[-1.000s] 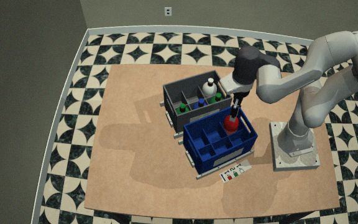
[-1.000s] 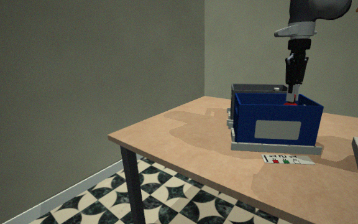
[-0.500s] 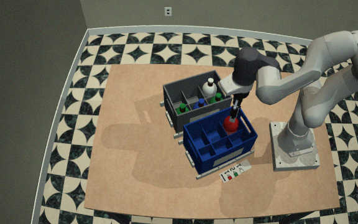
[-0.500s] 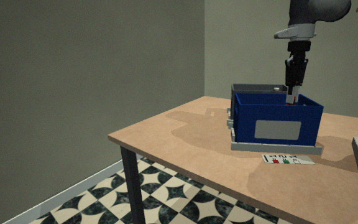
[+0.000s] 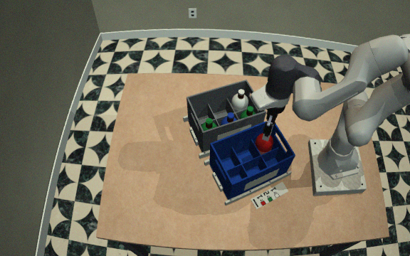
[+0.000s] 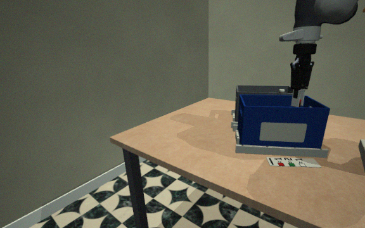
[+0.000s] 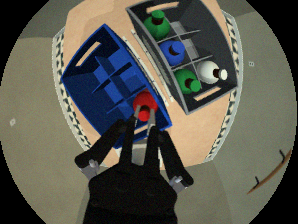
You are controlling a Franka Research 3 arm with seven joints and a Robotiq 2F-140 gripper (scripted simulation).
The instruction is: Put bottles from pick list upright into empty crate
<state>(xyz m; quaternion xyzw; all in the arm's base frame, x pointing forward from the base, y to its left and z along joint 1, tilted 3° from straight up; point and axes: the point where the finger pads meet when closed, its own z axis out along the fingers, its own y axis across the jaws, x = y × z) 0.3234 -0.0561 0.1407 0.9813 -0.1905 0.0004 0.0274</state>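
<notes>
My hand is 80 mm above the red bottle. The rest, counted from my hand: blue crate 60 mm ahead, 80 mm to the left, 90 mm below; grey crate 160 mm ahead, 130 mm to the right, 90 mm below; blue bottle 140 mm ahead, 80 mm to the right, 90 mm below.
</notes>
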